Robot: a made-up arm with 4 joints.
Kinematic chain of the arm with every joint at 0, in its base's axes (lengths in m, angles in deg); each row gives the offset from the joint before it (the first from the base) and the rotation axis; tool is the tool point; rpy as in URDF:
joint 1: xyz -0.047 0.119 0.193 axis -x
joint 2: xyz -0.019 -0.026 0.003 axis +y
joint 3: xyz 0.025 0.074 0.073 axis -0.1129 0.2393 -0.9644
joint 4: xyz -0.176 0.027 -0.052 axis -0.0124 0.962 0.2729
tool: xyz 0.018 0.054 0.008 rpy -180 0 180
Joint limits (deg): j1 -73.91..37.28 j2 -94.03..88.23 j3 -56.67..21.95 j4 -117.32..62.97
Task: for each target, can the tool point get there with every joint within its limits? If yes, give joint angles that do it. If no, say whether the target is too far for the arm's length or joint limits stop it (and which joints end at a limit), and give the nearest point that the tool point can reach.
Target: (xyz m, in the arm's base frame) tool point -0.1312 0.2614 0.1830
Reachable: yes | joints -63.99 -66.77 -27.78 17.39
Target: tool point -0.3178 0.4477 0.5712
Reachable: no: too far | nearest point -0.1659 0.2520 0.3460 | short by 0.335 m
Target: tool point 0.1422 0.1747 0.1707
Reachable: no: joint limits stop it (at a limit: joint 1, joint 2, joint 3, joint 4) | nearest point -0.0309 0.2326 0.1282 | short by 0.187 m
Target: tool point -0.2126 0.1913 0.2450
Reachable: yes | joints -20.73 0.98 -16.12 7.15
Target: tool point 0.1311 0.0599 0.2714
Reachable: no: joint limits stop it (at a limit: joint 1, joint 2) | nearest point -0.0182 0.0082 0.3477 | short by 0.175 m
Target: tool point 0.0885 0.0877 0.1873
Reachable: no: joint limits stop it (at a limit: joint 1, joint 2, joint 3) | nearest point -0.0319 0.0194 0.1104 | short by 0.158 m
